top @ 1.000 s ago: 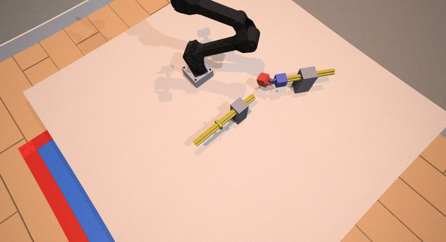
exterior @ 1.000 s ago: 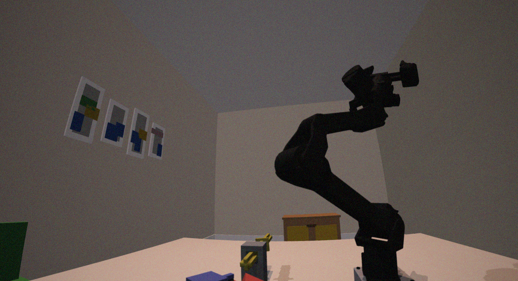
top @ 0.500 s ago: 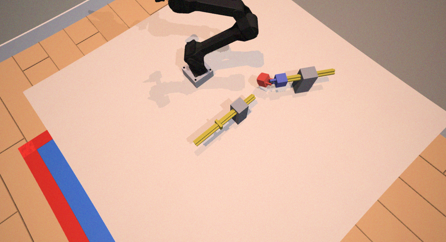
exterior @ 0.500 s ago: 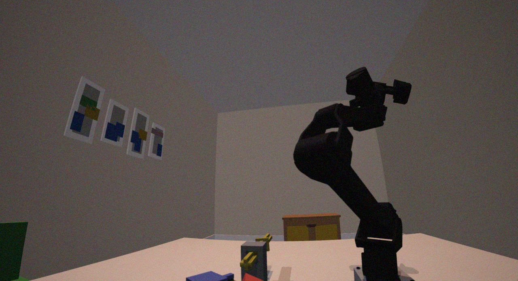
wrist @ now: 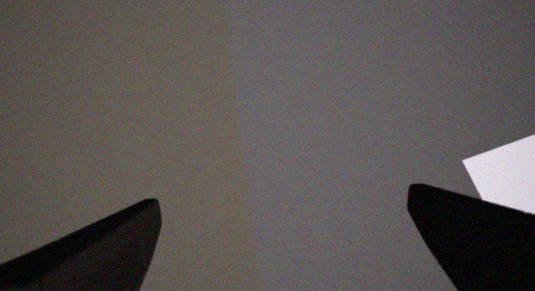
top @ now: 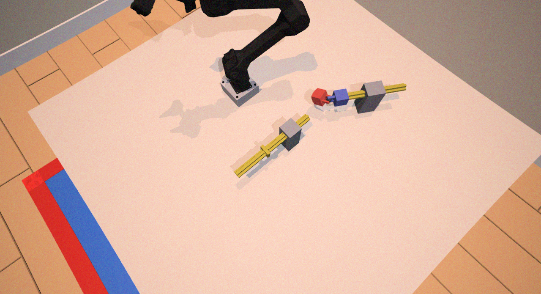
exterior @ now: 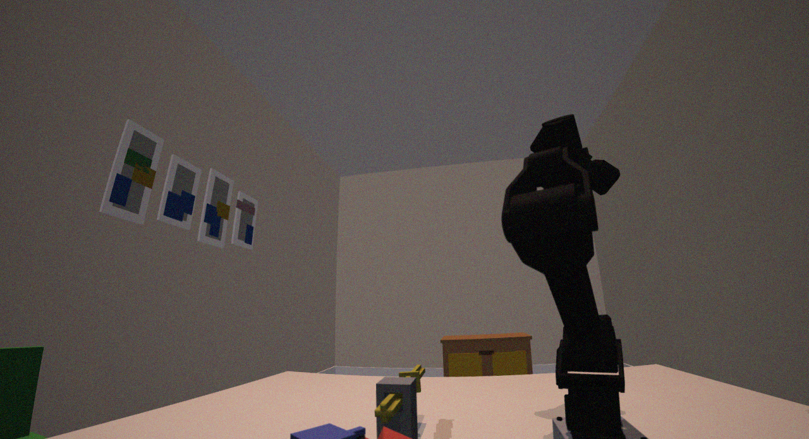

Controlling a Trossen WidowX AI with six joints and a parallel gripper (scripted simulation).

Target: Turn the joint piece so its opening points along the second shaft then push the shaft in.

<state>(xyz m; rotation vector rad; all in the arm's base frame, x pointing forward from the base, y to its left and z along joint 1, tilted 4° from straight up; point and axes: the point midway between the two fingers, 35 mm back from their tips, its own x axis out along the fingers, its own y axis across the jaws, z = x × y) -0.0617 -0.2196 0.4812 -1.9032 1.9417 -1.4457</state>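
My gripper tip is 290 mm short of the red joint piece, 420 mm to the right of it and 480 mm above it.
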